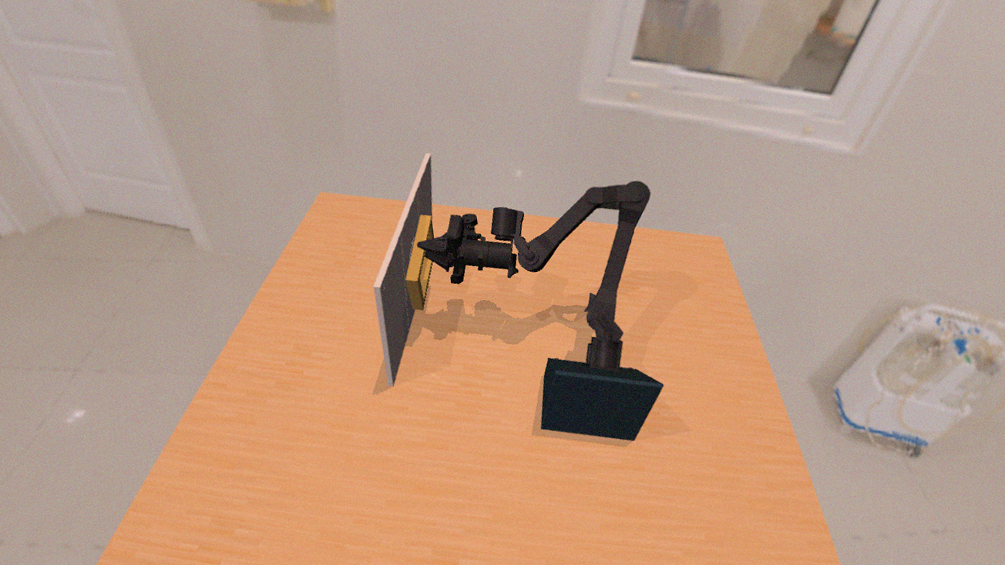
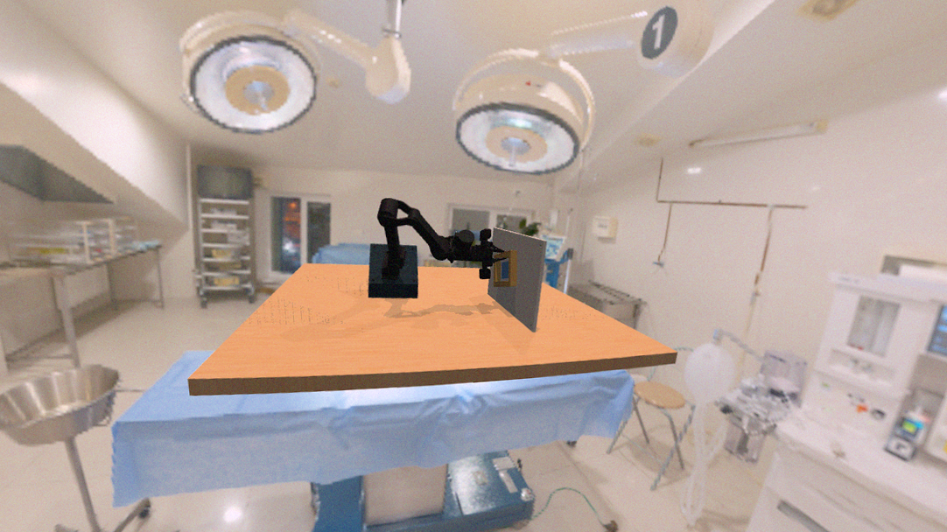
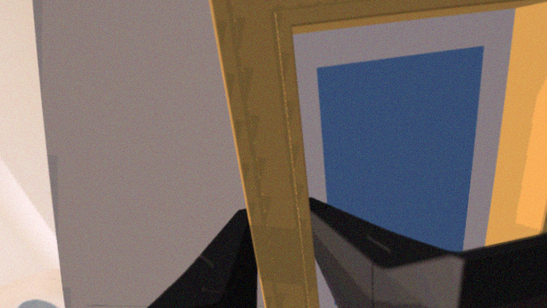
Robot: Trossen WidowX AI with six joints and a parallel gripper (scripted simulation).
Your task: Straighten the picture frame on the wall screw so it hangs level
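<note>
The picture frame lies 10 mm to the right of my gripper tip and 50 mm below it. From my gripper tip the other things lie so: grey wall panel (20 mm ahead, 10 mm to the right, 60 mm below).
</note>
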